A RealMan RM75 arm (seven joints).
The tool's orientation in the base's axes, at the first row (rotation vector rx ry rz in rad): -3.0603 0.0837 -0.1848
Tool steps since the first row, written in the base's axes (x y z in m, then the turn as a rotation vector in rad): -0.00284 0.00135 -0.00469 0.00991 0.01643 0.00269; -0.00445 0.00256 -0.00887 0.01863 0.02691 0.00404; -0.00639 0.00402 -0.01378 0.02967 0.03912 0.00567; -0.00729 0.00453 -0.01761 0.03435 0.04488 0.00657; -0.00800 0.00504 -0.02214 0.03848 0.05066 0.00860; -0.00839 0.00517 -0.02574 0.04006 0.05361 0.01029
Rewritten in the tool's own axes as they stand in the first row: -0.00345 -0.00084 0.00439 0.00917 -0.01706 -0.00029; -0.00561 -0.00164 0.00842 0.01736 -0.02804 0.00019; -0.00820 -0.00261 0.01315 0.02778 -0.04087 0.00079; -0.00957 -0.00278 0.01687 0.03218 -0.04691 0.00088; -0.01084 -0.00290 0.02130 0.03618 -0.05303 -0.00022; -0.01166 -0.00273 0.02482 0.03777 -0.05618 -0.00149
